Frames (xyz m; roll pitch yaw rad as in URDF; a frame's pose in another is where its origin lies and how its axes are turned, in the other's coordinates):
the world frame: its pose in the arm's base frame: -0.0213 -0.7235 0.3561 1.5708 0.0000 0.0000
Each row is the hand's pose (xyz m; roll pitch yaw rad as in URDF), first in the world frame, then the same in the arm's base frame.
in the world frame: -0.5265 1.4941 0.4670 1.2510 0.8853 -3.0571
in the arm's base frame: -0.5478 -1.1905 1.8502 -0.3853 0.0534 2.2545
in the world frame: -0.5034 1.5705 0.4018 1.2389 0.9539 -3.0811
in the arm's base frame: -0.5247 -1.1253 1.9266 -0.3813 0.0350 2.1868
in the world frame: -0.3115 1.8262 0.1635 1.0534 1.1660 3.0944
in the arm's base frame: -0.3328 -0.8870 2.1823 -0.4740 -0.0186 1.9752
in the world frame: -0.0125 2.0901 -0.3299 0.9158 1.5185 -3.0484
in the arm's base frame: -0.0338 -0.3936 2.4462 -0.7481 0.0049 1.6229
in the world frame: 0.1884 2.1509 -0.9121 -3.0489 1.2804 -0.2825
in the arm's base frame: 0.1671 0.1886 2.5070 -1.2068 0.0799 1.2913
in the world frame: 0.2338 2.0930 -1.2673 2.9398 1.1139 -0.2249
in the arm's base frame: 0.2125 0.5438 2.4491 -1.5701 0.0985 1.1239
